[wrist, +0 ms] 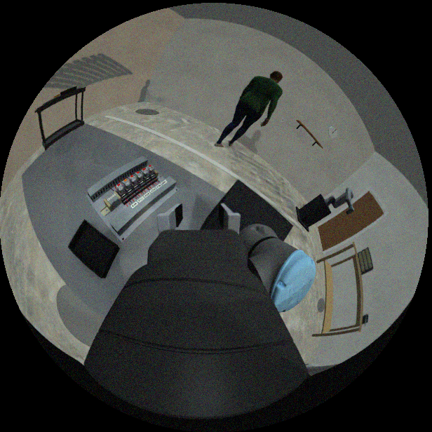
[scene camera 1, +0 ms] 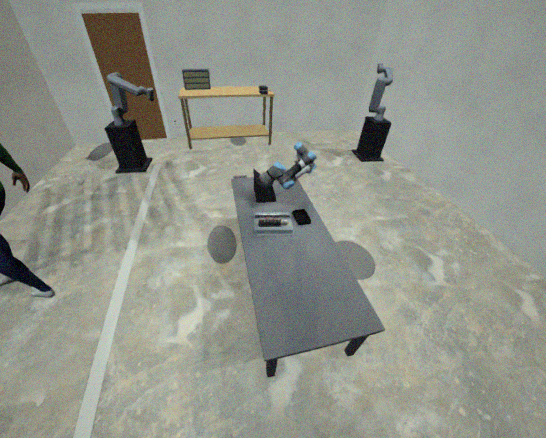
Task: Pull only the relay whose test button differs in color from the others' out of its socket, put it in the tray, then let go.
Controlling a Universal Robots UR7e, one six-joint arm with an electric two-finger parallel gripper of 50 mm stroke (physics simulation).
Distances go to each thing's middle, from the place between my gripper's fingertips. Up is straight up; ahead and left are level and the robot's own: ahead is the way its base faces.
Right now my hand is 280 mm short of the panel [wrist: 99, 203], 270 mm above it and 100 mm to the left of it.
